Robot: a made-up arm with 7 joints. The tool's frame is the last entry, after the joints.
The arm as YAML. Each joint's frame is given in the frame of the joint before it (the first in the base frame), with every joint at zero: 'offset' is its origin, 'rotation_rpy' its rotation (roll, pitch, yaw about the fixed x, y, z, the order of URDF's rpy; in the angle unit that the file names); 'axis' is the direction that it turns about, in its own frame. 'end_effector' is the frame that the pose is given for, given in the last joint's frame.
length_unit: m
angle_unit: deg
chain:
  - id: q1
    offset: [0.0, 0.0, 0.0]
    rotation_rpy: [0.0, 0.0, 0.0]
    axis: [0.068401, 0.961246, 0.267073]
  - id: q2
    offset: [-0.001, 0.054, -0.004]
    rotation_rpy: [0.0, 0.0, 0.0]
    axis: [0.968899, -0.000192, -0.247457]
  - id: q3
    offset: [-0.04, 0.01, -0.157]
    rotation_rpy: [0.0, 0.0, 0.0]
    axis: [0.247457, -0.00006, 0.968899]
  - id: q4
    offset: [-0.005, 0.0, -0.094]
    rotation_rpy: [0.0, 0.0, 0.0]
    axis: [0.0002, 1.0, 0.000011]
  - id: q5
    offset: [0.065, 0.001, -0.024]
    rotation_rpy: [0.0, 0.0, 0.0]
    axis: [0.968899, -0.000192, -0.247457]
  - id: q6
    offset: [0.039, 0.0, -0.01]
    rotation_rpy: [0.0, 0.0, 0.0]
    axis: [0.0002, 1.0, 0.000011]
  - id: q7
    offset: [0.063, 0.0, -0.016]
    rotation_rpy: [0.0, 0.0, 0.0]
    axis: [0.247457, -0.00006, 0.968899]
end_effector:
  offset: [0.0, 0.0, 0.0]
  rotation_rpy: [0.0, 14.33, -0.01]
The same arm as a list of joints. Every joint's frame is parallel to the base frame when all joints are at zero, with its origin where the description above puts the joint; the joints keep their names.
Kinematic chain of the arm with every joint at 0, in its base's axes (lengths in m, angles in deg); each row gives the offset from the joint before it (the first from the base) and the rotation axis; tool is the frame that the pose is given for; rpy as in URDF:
q1: xyz 0.0000 0.0000 0.0000 axis 0.068403 0.961235 0.26711
q2: xyz -0.0010 0.0540 -0.0040 axis 0.968889 -0.0002 -0.247497
q3: xyz -0.0400 0.0100 -0.1570 axis 0.247497 -0.0001 0.968889
q4: xyz -0.0050 0.0000 -0.0940 axis 0.0002 1 0
q5: xyz 0.0650 0.0010 -0.0240 axis 0.968889 -0.0002 -0.247497
q6: xyz 0.0390 0.0000 -0.0100 axis 0.0002 1 0
q7: xyz 0.0630 0.0000 -0.0160 axis 0.247497 -0.0001 0.968889
tool: xyz 0.0000 0.0000 0.0000 rpy 0.00 14.33 -0.01

